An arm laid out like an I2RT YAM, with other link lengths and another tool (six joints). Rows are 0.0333 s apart.
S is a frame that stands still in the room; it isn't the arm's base.
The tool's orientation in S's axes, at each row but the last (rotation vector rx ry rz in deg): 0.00, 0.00, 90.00; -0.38, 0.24, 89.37; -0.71, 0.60, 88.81; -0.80, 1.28, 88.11; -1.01, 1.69, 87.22; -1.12, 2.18, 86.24
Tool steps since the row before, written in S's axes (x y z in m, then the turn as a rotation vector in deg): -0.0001, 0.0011, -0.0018, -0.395, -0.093, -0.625; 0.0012, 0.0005, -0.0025, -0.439, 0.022, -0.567; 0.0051, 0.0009, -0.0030, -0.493, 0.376, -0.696; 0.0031, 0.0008, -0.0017, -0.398, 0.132, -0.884; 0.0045, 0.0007, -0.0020, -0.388, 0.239, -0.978; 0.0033, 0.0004, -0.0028, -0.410, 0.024, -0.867
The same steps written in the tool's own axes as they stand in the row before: 0.0011, 0.0001, -0.0018, -0.093, 0.395, -0.625; 0.0005, -0.0012, -0.0025, 0.021, 0.440, -0.566; 0.0010, -0.0051, -0.0030, 0.376, 0.502, -0.690; 0.0009, -0.0031, -0.0017, 0.139, 0.398, -0.883; 0.0010, -0.0045, -0.0019, 0.250, 0.392, -0.974; 0.0007, -0.0033, -0.0027, 0.030, 0.401, -0.871
